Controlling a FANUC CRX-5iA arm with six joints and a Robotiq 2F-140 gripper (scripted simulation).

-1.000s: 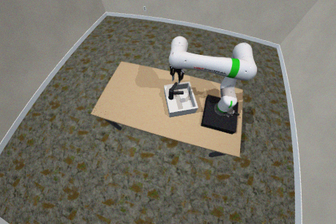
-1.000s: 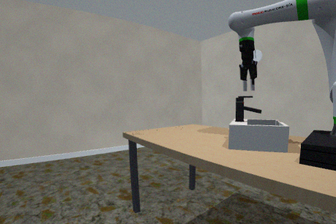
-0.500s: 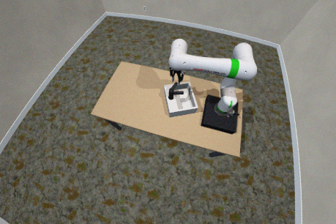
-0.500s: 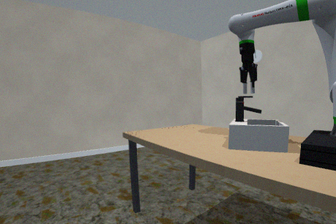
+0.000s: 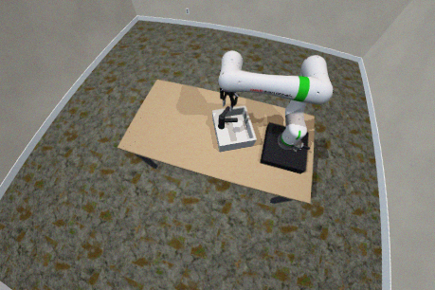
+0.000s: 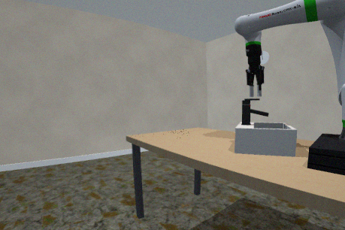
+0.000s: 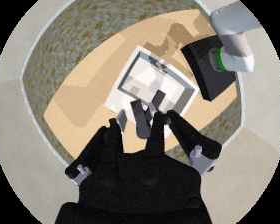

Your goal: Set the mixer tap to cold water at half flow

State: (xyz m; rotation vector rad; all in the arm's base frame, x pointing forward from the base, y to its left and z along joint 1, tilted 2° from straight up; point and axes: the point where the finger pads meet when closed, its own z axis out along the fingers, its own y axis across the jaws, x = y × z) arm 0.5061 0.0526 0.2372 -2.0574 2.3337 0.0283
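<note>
The lever is 50 mm below my hand and 30 mm to the left of it. Also, from my hand: black mixer tap: 90 mm below, 50 mm to the left; white basin: 280 mm below, 80 mm behind.
</note>
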